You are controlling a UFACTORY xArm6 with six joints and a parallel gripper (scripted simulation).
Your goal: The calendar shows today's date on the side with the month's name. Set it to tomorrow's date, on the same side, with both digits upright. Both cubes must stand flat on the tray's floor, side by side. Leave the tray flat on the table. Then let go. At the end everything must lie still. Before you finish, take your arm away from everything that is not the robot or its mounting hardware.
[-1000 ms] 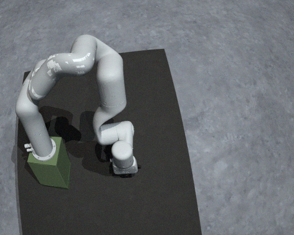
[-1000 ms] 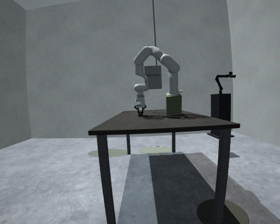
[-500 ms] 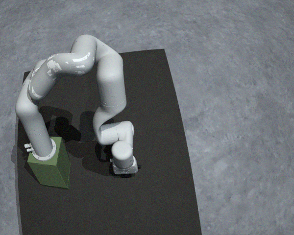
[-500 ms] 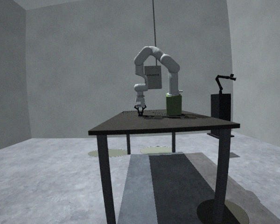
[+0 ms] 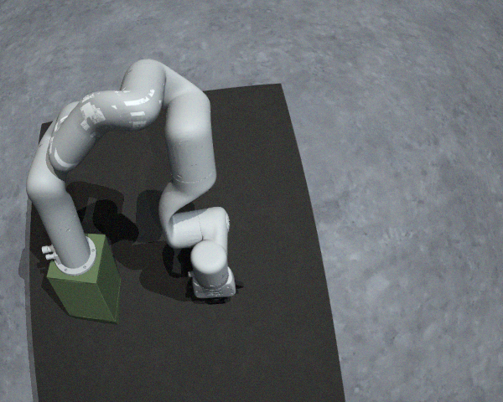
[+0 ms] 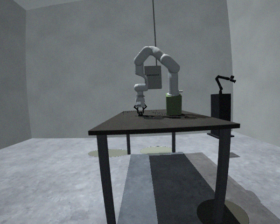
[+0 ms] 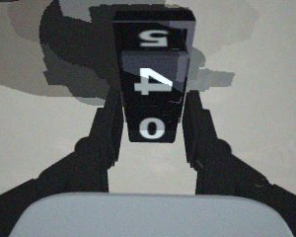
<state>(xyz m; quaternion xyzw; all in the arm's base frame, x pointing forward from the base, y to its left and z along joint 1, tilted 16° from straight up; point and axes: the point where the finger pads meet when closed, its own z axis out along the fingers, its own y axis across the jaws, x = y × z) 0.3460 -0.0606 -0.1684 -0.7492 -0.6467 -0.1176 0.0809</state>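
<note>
The dark tray lies 3 cm below my hand and 2 cm to the left of it.
</note>
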